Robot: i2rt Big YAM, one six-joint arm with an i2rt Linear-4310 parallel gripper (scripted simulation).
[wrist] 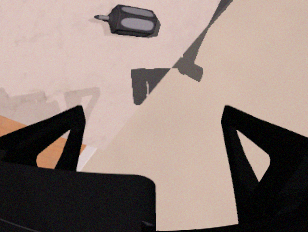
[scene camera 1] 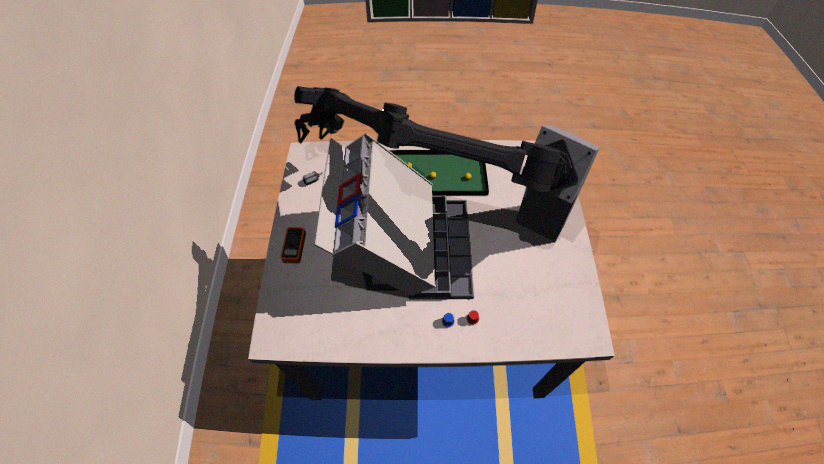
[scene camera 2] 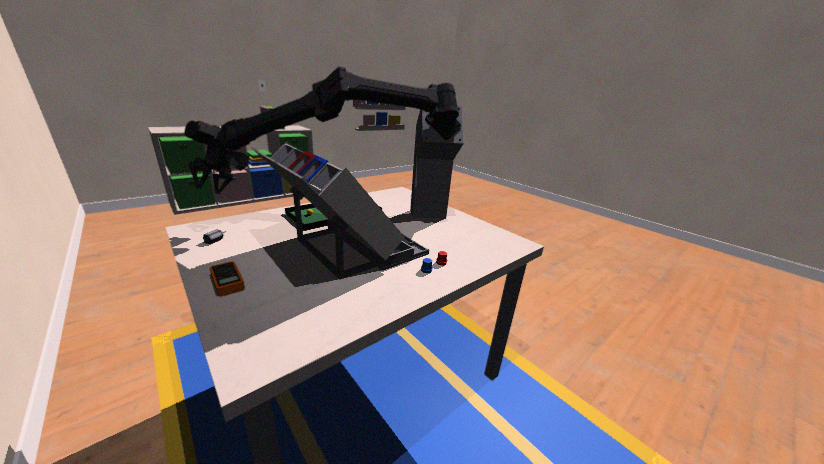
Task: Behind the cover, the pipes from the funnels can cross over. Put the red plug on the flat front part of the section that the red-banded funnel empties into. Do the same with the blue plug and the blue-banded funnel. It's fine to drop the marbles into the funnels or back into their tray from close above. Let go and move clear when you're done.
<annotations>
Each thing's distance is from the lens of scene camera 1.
green tray [scene camera 1: 450, 170]: 172 cm
grey sloped cover [scene camera 1: 399, 215]: 132 cm
The marked spots on the grey sloped cover and the green tray are 46 cm apart.
</annotations>
